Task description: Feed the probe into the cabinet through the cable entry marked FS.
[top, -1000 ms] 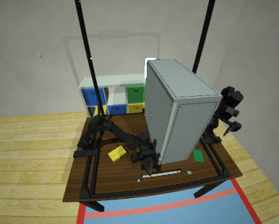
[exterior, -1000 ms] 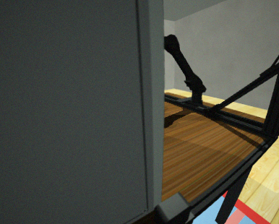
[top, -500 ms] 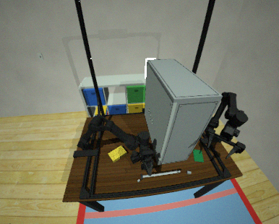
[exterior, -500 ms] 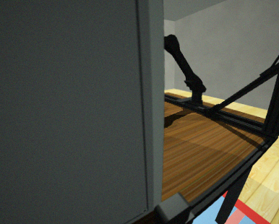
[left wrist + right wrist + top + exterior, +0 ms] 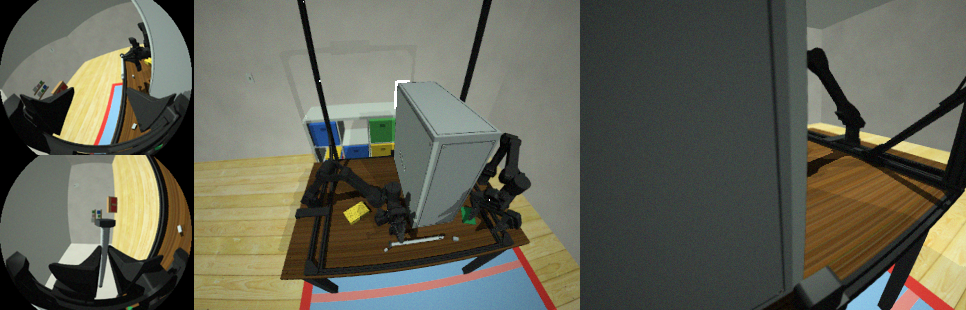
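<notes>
The probe lies 1 cm behind my left hand, 24 cm to the right of it and 9 cm below it.
Right now the probe is 3 cm ahead of my right hand and 6 cm to the left of it.
</notes>
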